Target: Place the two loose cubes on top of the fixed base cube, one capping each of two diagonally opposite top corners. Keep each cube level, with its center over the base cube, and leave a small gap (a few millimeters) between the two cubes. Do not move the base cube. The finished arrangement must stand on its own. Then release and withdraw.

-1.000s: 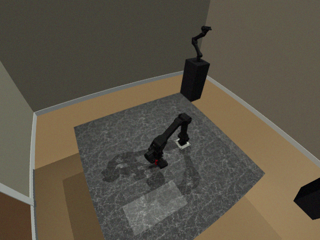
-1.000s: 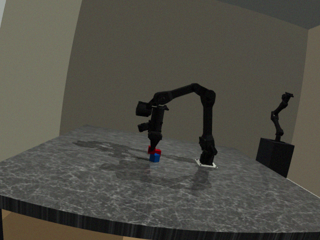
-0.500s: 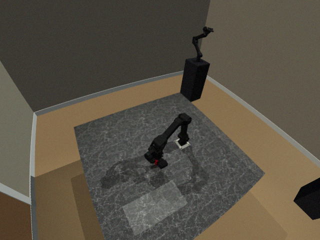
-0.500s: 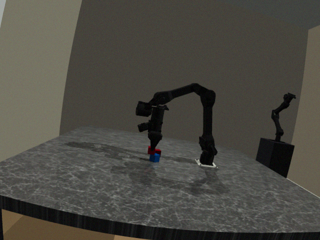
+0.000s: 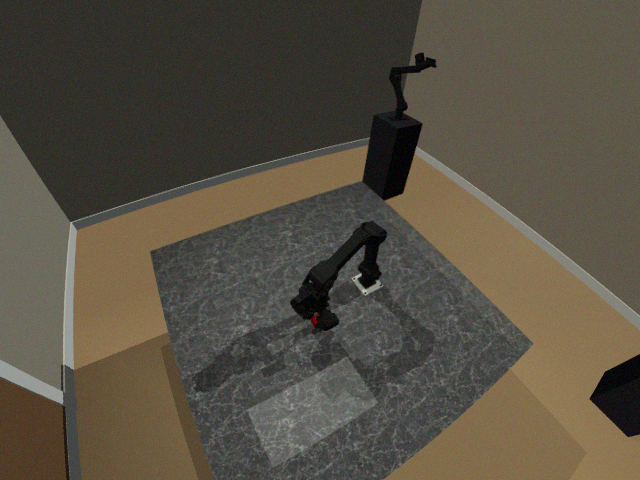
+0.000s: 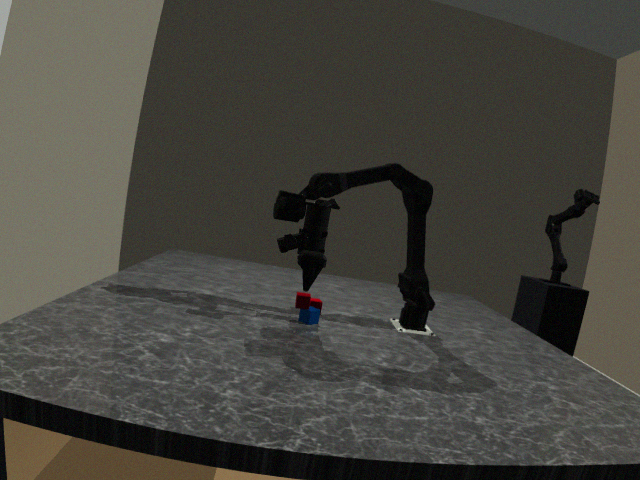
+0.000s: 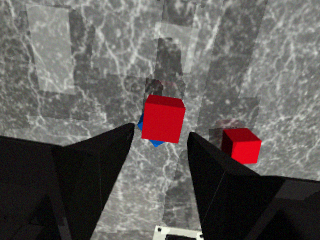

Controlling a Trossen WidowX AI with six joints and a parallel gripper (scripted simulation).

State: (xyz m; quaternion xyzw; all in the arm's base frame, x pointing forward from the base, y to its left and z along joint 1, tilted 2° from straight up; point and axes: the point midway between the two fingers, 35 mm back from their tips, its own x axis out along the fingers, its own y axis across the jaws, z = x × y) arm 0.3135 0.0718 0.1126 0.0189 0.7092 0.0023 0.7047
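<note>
My gripper tip is 20 mm past the blue base cube and 60 mm above it.
</note>
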